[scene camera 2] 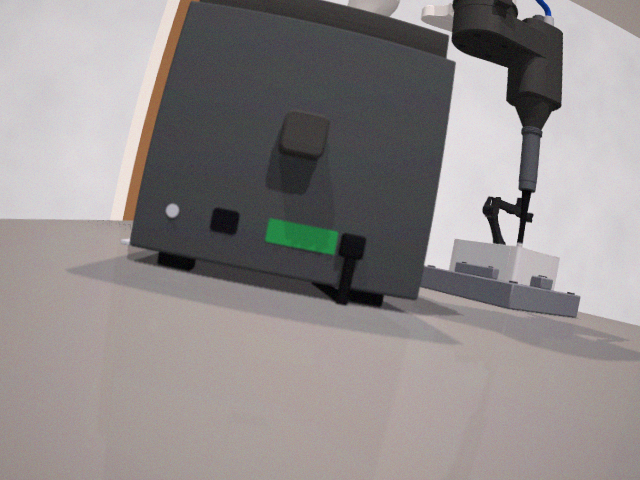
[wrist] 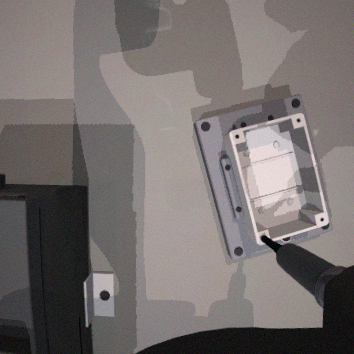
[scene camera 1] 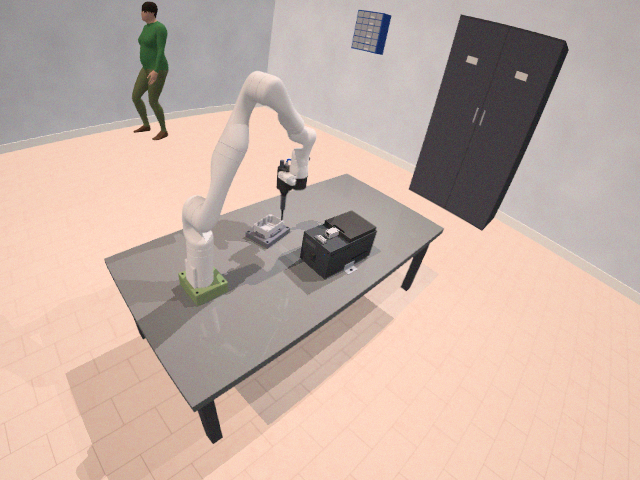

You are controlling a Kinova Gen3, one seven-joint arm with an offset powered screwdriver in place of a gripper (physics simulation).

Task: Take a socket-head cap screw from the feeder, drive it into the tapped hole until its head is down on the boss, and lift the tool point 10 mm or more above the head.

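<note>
My screwdriver (scene camera 1: 282, 218) (scene camera 2: 520, 241) (wrist: 264, 238) points down, its black bit tip at one corner boss of the light, open-topped housing (scene camera 1: 268, 230) (scene camera 2: 480, 253) (wrist: 244, 182). In scene camera 2 a tiny light piece (scene camera 2: 520, 244) shows right under the bit, at the housing's top edge. It may be the cap screw, but it is too small to tell whether the bit holds it or how deep it sits. The tip covers that corner's hole in the wrist view. The dark box-shaped feeder (scene camera 1: 320, 258) (scene camera 2: 361, 93) (wrist: 60, 250) stands beside the housing.
The housing sits on a grey fixture plate (scene camera 1: 266, 242) (scene camera 2: 542, 302) (wrist: 212, 160) with dark bolts at its corners. A small metal bracket (scene camera 1: 351, 268) (wrist: 104, 284) is at the feeder's foot. The arm's green base (scene camera 1: 204, 295) stands on the table (scene camera 1: 248, 335). A person (scene camera 1: 151, 49) stands beyond the table.
</note>
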